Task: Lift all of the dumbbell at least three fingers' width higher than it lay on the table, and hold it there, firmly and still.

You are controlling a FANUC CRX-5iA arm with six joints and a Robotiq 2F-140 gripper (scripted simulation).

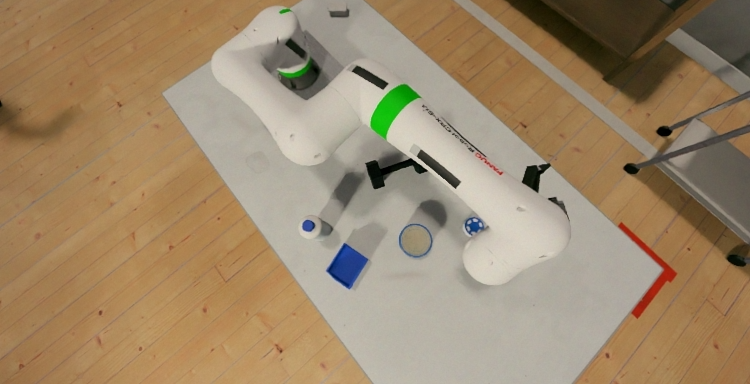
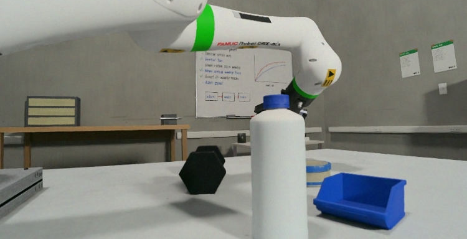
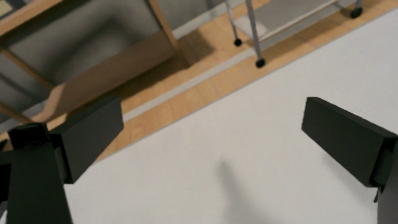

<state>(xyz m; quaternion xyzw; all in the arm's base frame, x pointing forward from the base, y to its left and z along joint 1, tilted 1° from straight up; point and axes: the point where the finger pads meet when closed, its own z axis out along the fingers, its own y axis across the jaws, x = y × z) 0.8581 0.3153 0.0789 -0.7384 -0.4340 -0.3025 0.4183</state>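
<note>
My hand is 350 mm past the black dumbbell, 270 mm to the left of it and 90 mm above it. From my hand the other things lie so: blue bin: 590 mm to the right, 210 mm behind, 110 mm below.
</note>
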